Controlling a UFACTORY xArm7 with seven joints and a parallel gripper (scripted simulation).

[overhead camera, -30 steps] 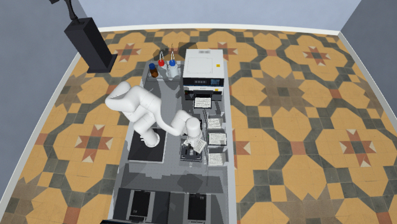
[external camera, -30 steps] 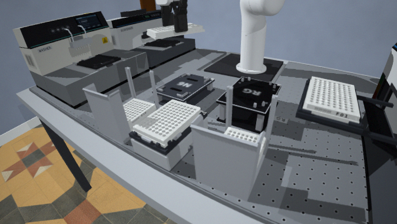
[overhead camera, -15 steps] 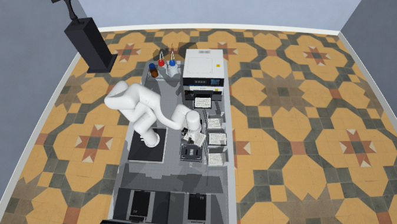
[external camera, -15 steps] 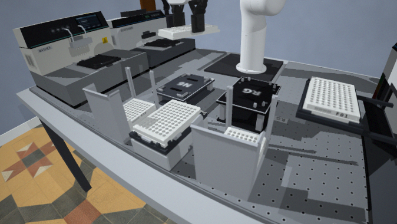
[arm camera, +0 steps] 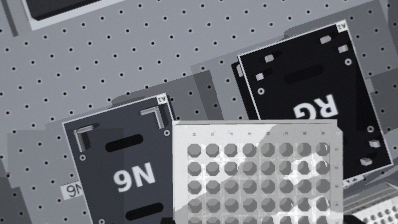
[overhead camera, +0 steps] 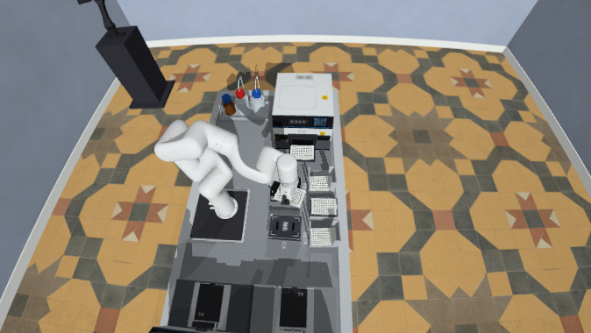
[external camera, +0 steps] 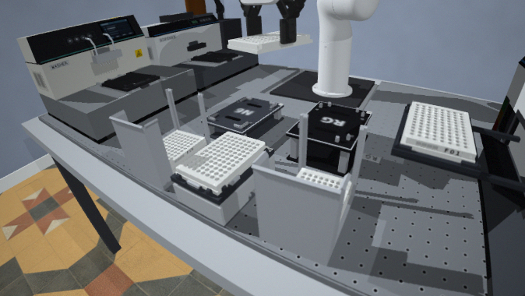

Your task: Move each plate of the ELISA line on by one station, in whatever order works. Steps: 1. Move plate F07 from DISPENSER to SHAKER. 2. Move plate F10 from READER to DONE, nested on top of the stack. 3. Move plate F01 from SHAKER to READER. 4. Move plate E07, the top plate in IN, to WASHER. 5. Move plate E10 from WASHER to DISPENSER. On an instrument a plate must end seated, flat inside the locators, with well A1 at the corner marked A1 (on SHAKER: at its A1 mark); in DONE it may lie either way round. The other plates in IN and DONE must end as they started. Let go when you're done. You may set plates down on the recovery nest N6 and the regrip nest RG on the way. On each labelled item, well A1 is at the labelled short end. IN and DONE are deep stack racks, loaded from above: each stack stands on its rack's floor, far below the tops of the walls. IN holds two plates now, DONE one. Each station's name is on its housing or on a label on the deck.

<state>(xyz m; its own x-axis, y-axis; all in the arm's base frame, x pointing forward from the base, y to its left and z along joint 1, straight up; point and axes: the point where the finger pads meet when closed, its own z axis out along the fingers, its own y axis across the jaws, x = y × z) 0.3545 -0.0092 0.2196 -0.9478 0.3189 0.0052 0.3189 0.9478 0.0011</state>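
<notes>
The RG nest is 17 cm below my hand, 11 cm to the left of it and 3 cm behind it. The rest, counted from my hand: washer 71 cm to the right, 12 cm below, 3 cm ahead; dispenser 64 cm to the right, 35 cm behind, 13 cm below.
</notes>
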